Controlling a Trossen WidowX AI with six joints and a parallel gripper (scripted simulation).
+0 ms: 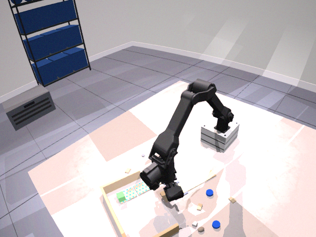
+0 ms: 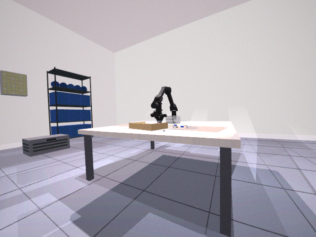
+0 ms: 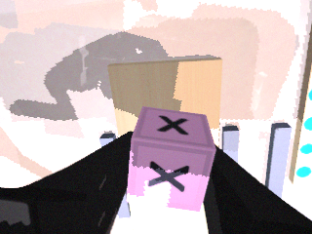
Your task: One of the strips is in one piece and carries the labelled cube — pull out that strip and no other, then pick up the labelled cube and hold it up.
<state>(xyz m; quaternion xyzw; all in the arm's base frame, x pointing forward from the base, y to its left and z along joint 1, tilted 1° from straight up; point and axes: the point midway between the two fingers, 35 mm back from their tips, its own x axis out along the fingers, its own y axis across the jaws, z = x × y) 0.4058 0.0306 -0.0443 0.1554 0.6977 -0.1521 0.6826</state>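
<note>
The tan strip is 9 cm behind my gripper tip, 3 cm to the left of it and 2 cm below it. From my gripper tip the other things lie so: pebble (20 cm to the left, 4 cm ahead, 2 cm below); labelled cube (1 cm above).
</note>
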